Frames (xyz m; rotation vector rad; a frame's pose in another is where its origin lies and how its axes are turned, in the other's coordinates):
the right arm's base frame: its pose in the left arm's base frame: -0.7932 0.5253 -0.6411 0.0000 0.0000 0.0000
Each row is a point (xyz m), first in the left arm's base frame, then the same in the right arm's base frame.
Working: the left arm's base frame: its pose in the right arm's base frame: 0.7932 -0.5253 0.6411 0.0000 0.0000 0.0000

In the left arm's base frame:
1: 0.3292 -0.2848 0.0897
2: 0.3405 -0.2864 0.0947
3: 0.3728 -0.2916 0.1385
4: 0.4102 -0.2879 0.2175
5: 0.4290 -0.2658 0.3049
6: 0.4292 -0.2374 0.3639
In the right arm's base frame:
1: 1.1224 -0.8101 0.7308
2: 1.1337 -0.8117 0.7358
3: 1.1660 -0.8169 0.7796
4: 1.2034 -0.8132 0.8586
5: 1.2222 -0.7911 0.9460
6: 1.2224 -0.7627 1.0050

